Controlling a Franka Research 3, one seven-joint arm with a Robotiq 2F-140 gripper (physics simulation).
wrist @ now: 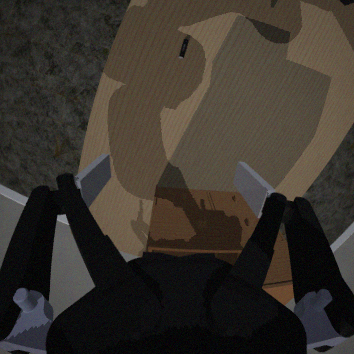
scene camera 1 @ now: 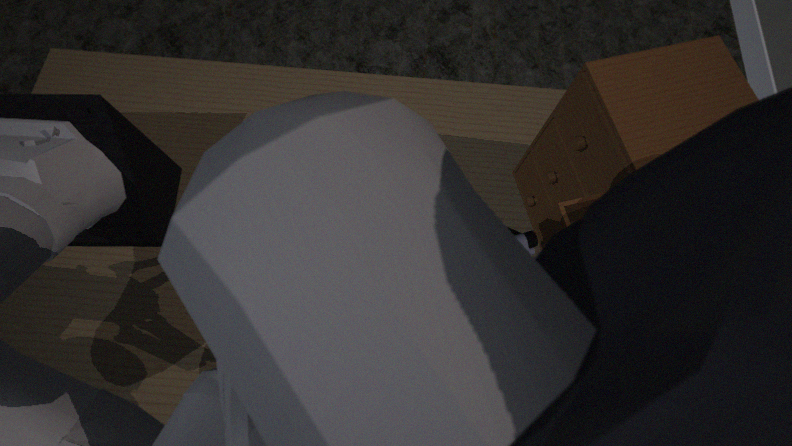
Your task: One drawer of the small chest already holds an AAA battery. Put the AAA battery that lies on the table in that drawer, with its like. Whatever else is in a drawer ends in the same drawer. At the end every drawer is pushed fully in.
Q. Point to a wooden chest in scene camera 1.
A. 655, 99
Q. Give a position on a wooden chest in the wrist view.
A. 283, 292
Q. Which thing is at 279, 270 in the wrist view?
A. A drawer.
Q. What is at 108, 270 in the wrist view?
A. The gripper.
